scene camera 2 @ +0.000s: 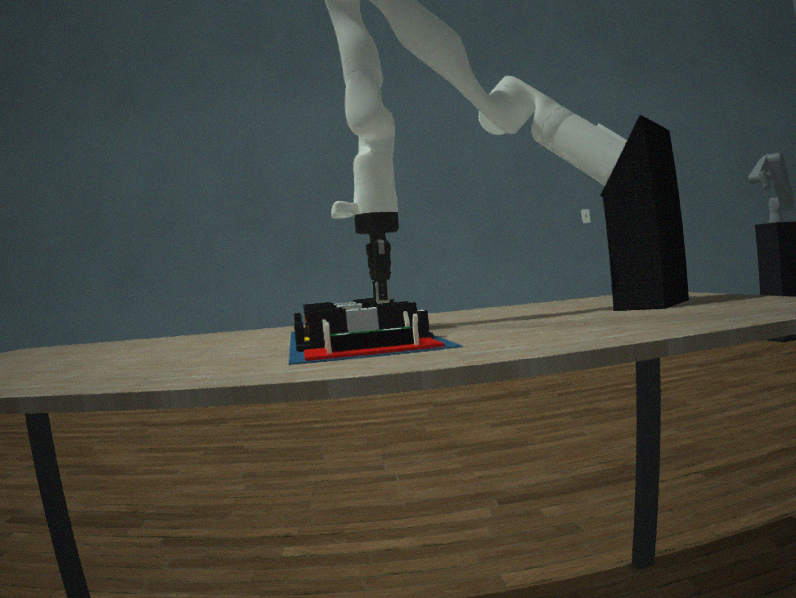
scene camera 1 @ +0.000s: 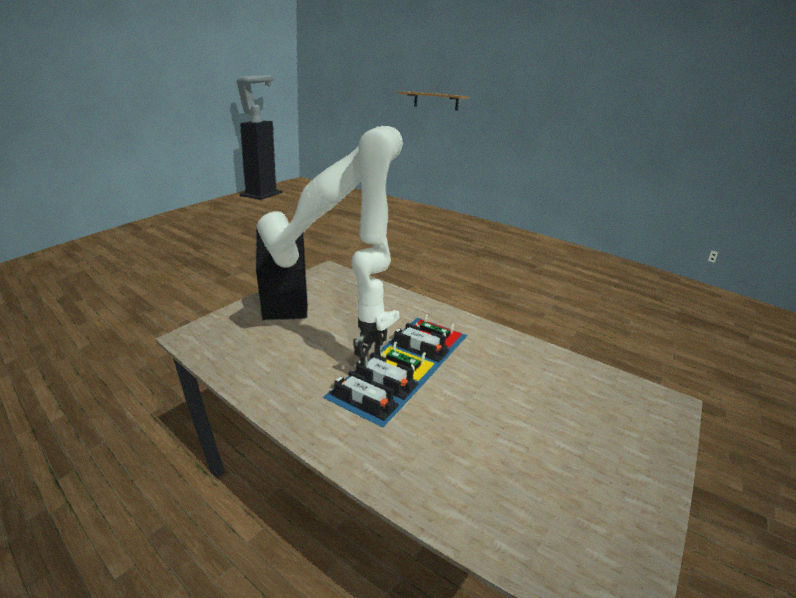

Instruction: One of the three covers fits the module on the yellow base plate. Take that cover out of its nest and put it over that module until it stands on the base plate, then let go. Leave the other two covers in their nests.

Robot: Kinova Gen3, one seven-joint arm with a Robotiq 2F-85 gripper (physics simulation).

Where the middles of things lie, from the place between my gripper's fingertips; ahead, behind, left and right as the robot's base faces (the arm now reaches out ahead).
Scene:
Right now my hand is 90 mm to the right of the blue mat (scene camera 2: 400, 323), 60 mm short of it and 20 mm above it. Round my hand: red base plate (scene camera 2: 424, 343) 310 mm to the left, 70 mm ahead, 40 mm below.

